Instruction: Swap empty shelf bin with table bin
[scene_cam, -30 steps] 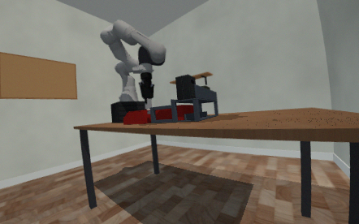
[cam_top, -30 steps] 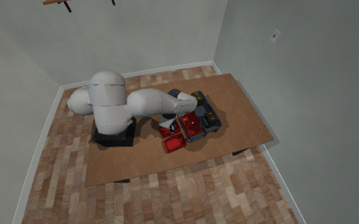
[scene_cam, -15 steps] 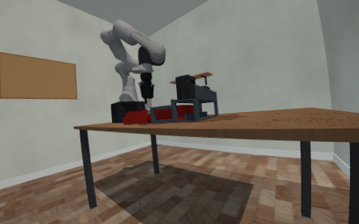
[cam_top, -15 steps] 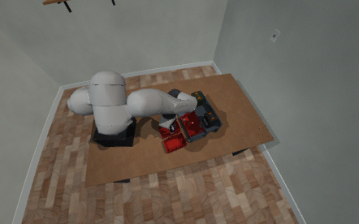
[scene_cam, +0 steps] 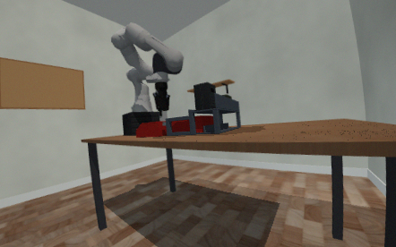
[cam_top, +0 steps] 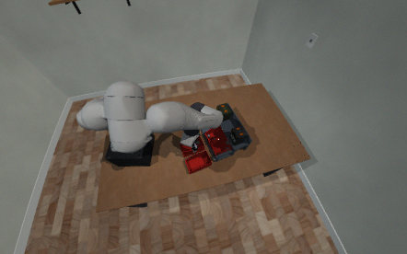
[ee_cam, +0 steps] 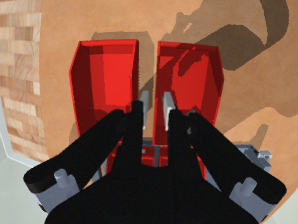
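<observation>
Right now my hand is 10 cm short of the grey shelf lip, 10 cm to the right of it and 10 cm above it. Round my hand: black box: 32 cm ahead, 3 cm to the left, 5 cm above.
</observation>
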